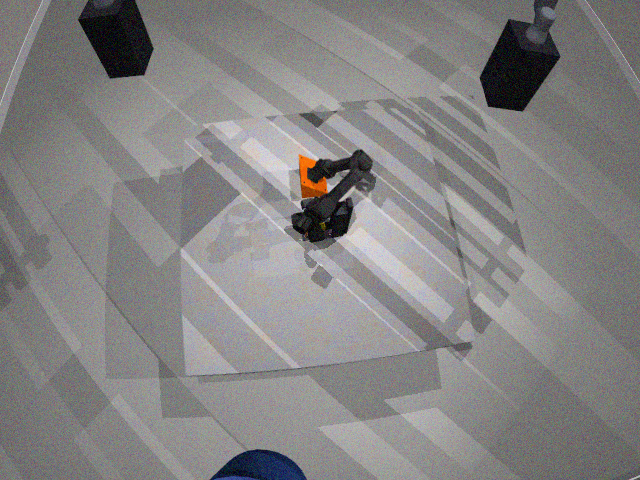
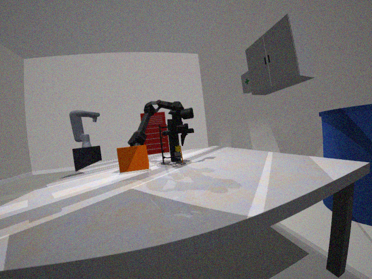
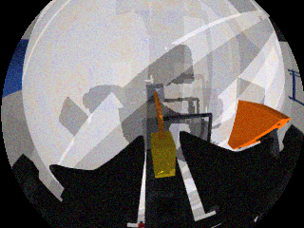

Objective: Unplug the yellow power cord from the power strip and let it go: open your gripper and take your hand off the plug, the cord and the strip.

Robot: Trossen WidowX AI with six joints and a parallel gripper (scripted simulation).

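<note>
Now: gripper tip 50 mm to the right of the yellow plug, 20 mm past it and 10 mm above it.
</note>
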